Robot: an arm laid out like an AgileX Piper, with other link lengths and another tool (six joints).
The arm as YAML. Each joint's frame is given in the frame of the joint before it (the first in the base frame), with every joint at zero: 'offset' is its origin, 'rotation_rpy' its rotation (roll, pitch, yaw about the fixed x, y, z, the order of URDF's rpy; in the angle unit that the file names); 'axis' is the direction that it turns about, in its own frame. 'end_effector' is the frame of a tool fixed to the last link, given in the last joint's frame.
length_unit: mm
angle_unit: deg
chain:
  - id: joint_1
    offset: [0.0, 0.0, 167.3]
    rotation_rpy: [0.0, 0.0, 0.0]
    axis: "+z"
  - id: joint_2
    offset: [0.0, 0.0, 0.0]
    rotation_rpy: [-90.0, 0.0, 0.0]
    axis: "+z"
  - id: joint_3
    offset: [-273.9, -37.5, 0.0]
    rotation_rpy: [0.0, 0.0, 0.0]
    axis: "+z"
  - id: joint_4
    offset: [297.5, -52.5, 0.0]
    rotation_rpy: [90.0, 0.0, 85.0]
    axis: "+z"
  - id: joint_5
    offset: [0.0, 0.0, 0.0]
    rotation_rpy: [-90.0, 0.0, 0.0]
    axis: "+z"
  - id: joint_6
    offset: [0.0, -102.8, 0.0]
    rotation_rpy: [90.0, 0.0, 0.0]
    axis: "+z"
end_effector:
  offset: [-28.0, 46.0, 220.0]
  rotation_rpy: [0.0, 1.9, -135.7]
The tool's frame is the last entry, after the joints.
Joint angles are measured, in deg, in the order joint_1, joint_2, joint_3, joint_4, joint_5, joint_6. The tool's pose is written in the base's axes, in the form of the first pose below.
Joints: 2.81 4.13 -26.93 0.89 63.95 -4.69
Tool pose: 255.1 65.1 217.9 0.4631 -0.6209 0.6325 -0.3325 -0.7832 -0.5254
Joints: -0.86 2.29 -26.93 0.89 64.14 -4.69
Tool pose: 256.4 48.6 225.2 0.4040 -0.6489 0.6447 -0.3667 -0.7606 -0.5358
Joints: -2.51 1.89 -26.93 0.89 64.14 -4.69
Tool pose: 257.3 41.2 227.0 0.3807 -0.6601 0.6476 -0.3847 -0.7499 -0.5383
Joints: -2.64 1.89 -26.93 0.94 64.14 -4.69
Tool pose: 257.4 40.9 227.0 0.3794 -0.6613 0.6471 -0.3860 -0.7488 -0.5388
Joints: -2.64 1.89 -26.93 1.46 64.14 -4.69
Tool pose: 257.3 43.4 227.5 0.3822 -0.6646 0.6420 -0.3824 -0.7462 -0.5449
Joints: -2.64 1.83 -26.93 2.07 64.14 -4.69
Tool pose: 257.0 46.4 228.2 0.3848 -0.6684 0.6365 -0.3777 -0.7432 -0.5522
